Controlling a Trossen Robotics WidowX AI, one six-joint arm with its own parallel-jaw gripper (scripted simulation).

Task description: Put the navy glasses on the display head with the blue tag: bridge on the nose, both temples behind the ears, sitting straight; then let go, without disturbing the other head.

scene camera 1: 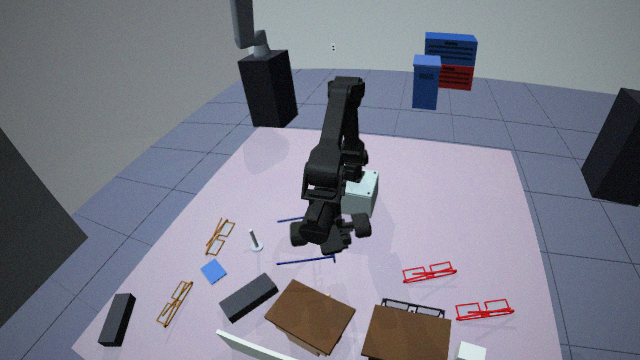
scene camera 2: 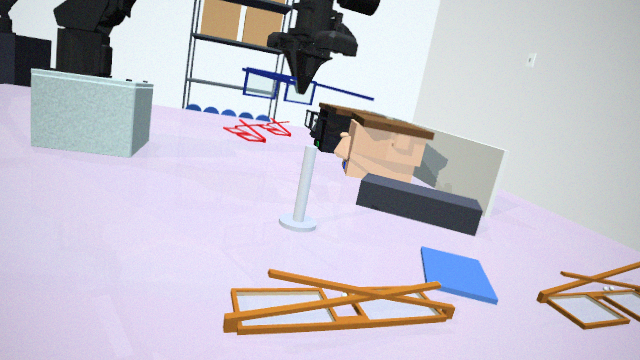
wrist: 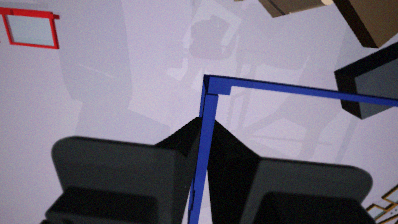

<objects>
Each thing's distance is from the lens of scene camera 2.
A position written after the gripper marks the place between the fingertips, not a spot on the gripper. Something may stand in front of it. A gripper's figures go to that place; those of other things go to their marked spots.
gripper (scene camera 2: pixel 300 94): 64 cm
blue tag (scene camera 2: pixel 459 275): 36 cm
</objects>
